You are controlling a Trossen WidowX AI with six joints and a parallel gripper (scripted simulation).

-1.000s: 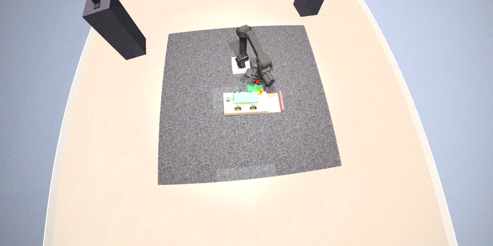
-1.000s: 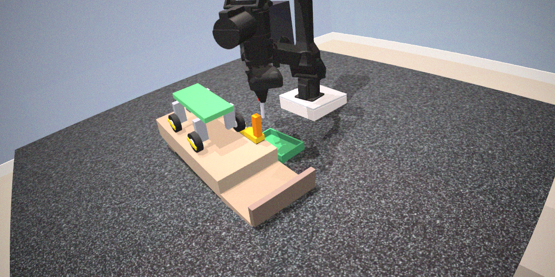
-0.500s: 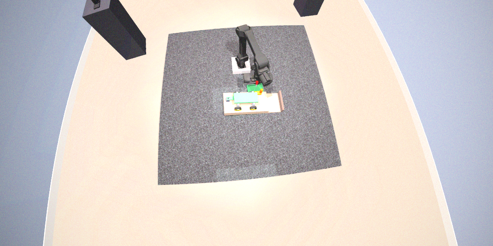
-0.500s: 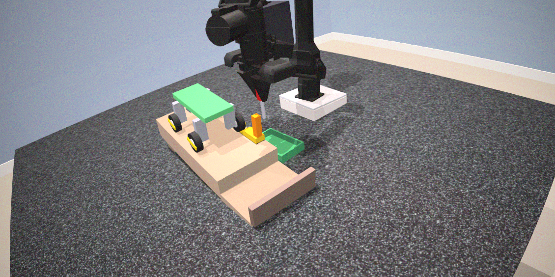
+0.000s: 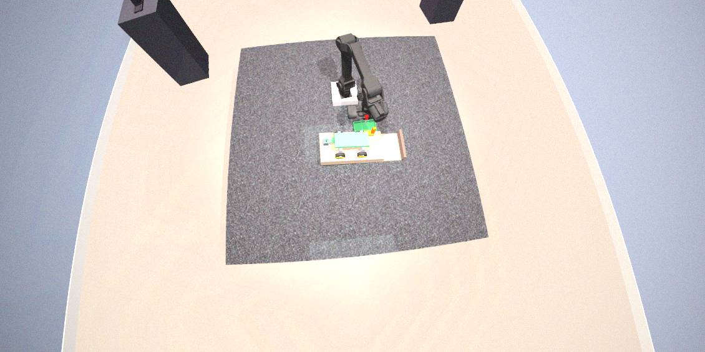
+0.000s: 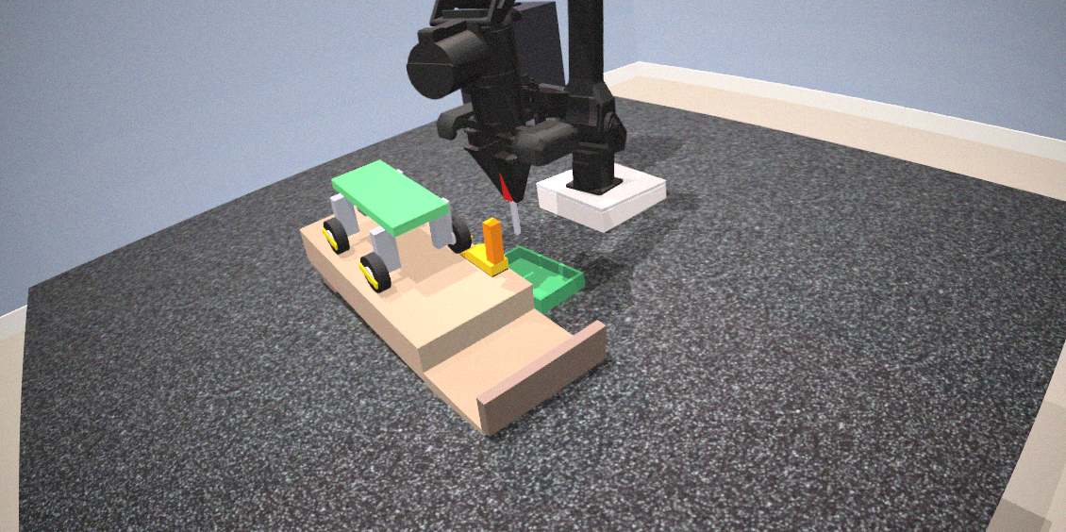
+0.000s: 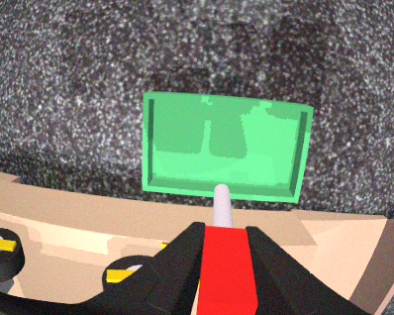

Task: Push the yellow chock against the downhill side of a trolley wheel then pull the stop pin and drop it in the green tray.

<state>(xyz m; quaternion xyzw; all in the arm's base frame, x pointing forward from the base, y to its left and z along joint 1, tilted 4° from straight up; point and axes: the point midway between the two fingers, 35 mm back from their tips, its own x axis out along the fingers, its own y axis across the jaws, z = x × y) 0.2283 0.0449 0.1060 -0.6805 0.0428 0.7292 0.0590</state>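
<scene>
Now: gripper tip 13 cm above the green tray. Round my gripper tip: green-topped trolley: 10 cm ahead, 11 cm to the right, 1 cm below; red-headed stop pin: right at my gripper tip; yellow chock: 6 cm ahead, 4 cm below.
</scene>
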